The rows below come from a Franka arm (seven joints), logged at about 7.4 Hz.
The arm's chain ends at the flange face. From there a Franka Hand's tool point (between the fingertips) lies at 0.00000 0.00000 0.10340 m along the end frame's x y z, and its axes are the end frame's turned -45 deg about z.
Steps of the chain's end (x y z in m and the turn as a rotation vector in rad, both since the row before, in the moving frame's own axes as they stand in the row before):
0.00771, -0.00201, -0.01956, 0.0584, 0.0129, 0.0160
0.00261, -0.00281, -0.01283, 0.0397, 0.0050, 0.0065
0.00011, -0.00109, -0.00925, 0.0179, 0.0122, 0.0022
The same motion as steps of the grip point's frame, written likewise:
0.01211, 0.00075, -0.01974, 0.0322, 0.0504, 0.0160
0.00711, -0.00267, -0.01291, 0.0245, 0.0316, 0.0065
0.00305, -0.00111, -0.00927, 0.0040, 0.0213, 0.0022

